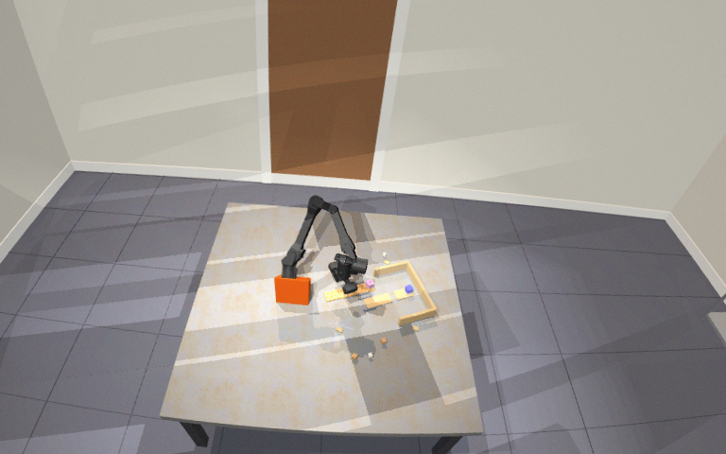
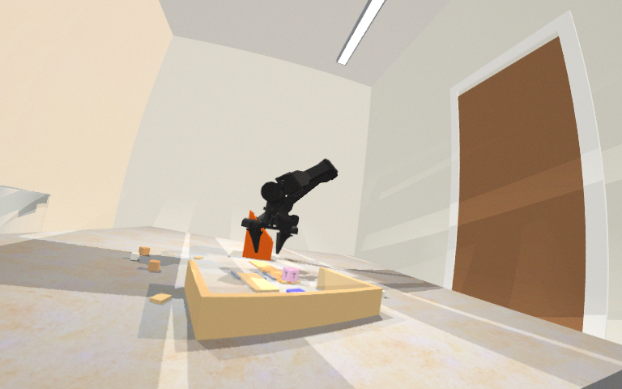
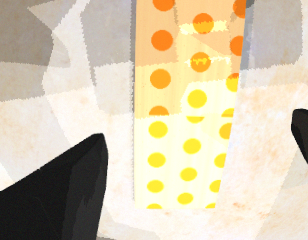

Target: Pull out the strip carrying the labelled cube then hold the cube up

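Right now the dotted strip is 4 cm below my gripper tip, 4 cm ahead of it and 1 cm to the left of it. The rest, counted from my gripper tip: pink labelled cube (14 cm ahead, 5 cm to the left, 3 cm below).
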